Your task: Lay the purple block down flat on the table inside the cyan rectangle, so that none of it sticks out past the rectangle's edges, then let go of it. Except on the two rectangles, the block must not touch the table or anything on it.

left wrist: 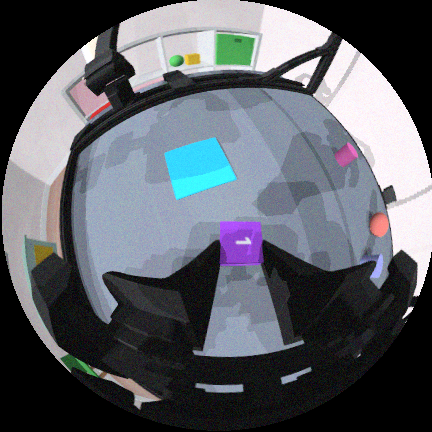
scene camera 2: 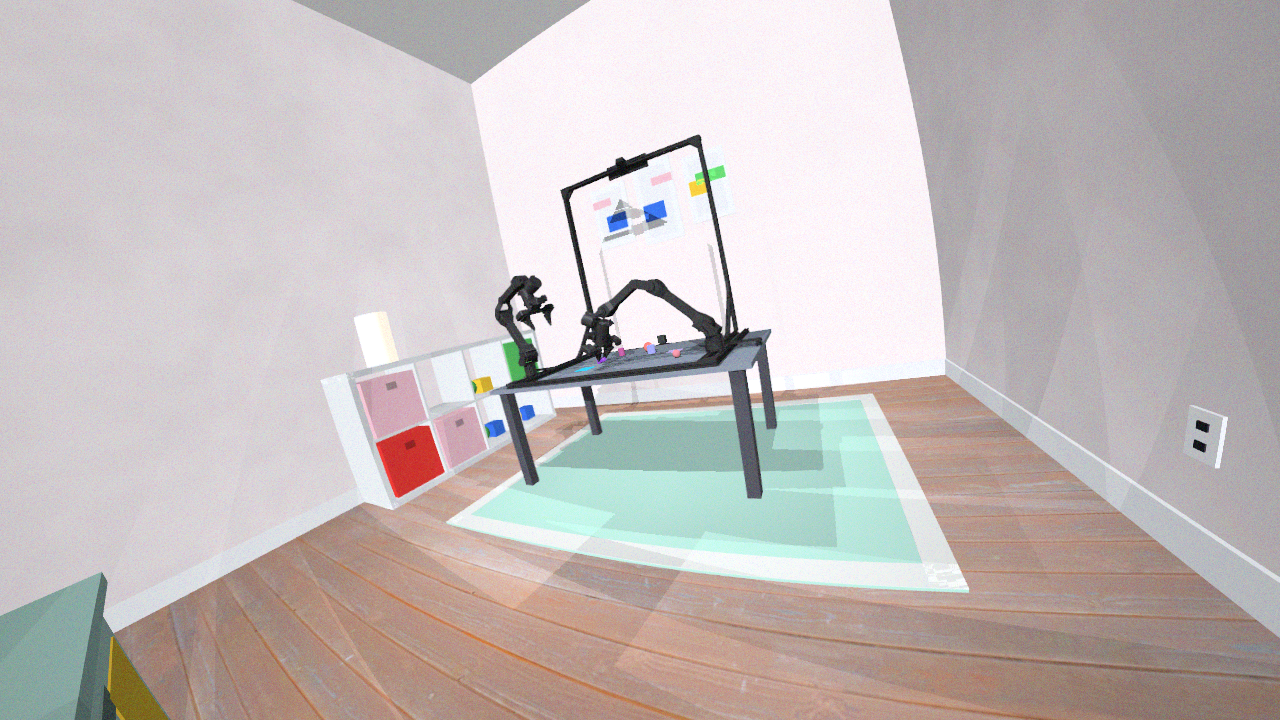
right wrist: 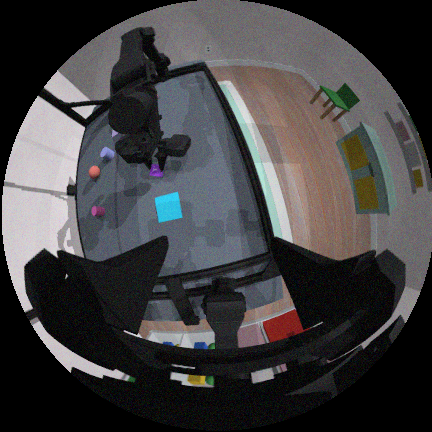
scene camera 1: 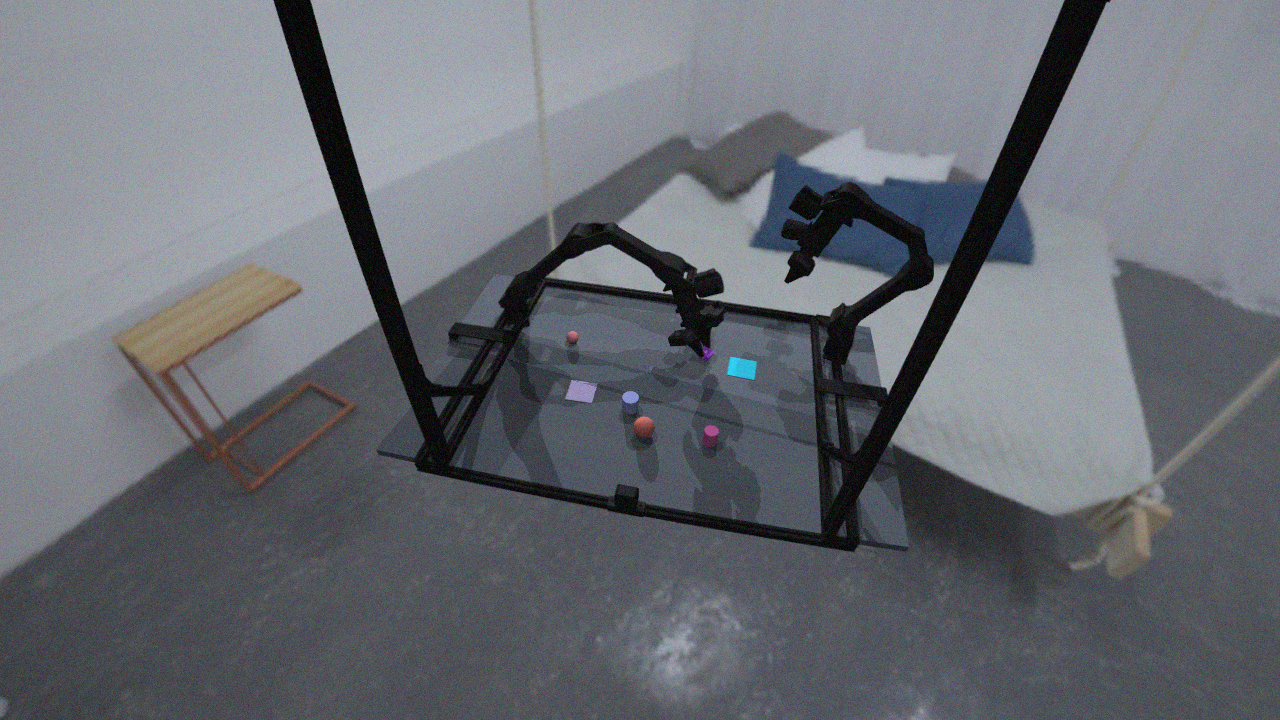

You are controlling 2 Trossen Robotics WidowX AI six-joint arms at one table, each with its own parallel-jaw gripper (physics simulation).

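Pixels of known places: left gripper, fingertip midpoint: (left wrist: pixel 239 244) (scene camera 2: pixel 601 360) (right wrist: pixel 156 169) (scene camera 1: pixel 705 353); right gripper, fingertip midpoint: (scene camera 2: pixel 543 328) (right wrist: pixel 220 241) (scene camera 1: pixel 790 274); left arm's base, link origin: (scene camera 2: pixel 716 349) (right wrist: pixel 163 75) (scene camera 1: pixel 516 316); right arm's base, link origin: (left wrist: pixel 124 102) (scene camera 2: pixel 532 375) (right wrist: pixel 222 287) (scene camera 1: pixel 835 354).
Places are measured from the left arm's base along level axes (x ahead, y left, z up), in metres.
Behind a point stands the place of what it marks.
Observation:
The purple block (scene camera 1: pixel 707 353) {x 0.457, y -0.343, z 0.021 m} (scene camera 2: pixel 602 360) {x 0.451, y -0.318, z 0.013 m} (left wrist: pixel 241 243) {x 0.456, y -0.335, z 0.023 m} (right wrist: pixel 156 171) {x 0.465, y -0.337, z 0.021 m} is between the fingertips of my left gripper (left wrist: pixel 239 244) {x 0.455, y -0.334, z 0.013 m}, which is shut on it. In the left wrist view its face with a white mark shows. The block is apart from the cyan rectangle (scene camera 1: pixel 742 368) {x 0.546, y -0.391, z -0.018 m} (scene camera 2: pixel 584 368) {x 0.548, y -0.395, z -0.016 m} (left wrist: pixel 200 168) {x 0.538, y -0.386, z -0.018 m} (right wrist: pixel 168 207) {x 0.550, y -0.388, z -0.018 m}, a little to its left in scene camera 1. How high it hangs over the table is hard to tell. My right gripper (right wrist: pixel 220 241) {x 0.684, y -0.321, z 0.220 m} (scene camera 1: pixel 793 271) {x 0.684, y -0.321, z 0.220 m} is open and empty, high above the table's right side in scene camera 1.
A lilac rectangle (scene camera 1: pixel 580 391) {x 0.102, y -0.336, z -0.018 m}, a blue-violet cylinder (scene camera 1: pixel 630 402) {x 0.200, y -0.447, z 0.022 m} (right wrist: pixel 107 153) {x 0.225, y -0.424, z 0.013 m}, a red ball (scene camera 1: pixel 643 427) {x 0.202, y -0.533, z 0.024 m} (left wrist: pixel 379 225) {x 0.226, y -0.503, z 0.015 m} (right wrist: pixel 94 172) {x 0.230, y -0.511, z 0.016 m}, a magenta cylinder (scene camera 1: pixel 709 436) {x 0.339, y -0.604, z 0.020 m} (left wrist: pixel 346 155) {x 0.355, y -0.576, z 0.008 m} (right wrist: pixel 98 211) {x 0.364, y -0.583, z 0.010 m} and a small pink ball (scene camera 1: pixel 571 337) {x 0.128, y -0.150, z 0.008 m} are on the table. A black frame (scene camera 1: pixel 528 488) {x -0.083, y -0.575, z -0.025 m} borders it.

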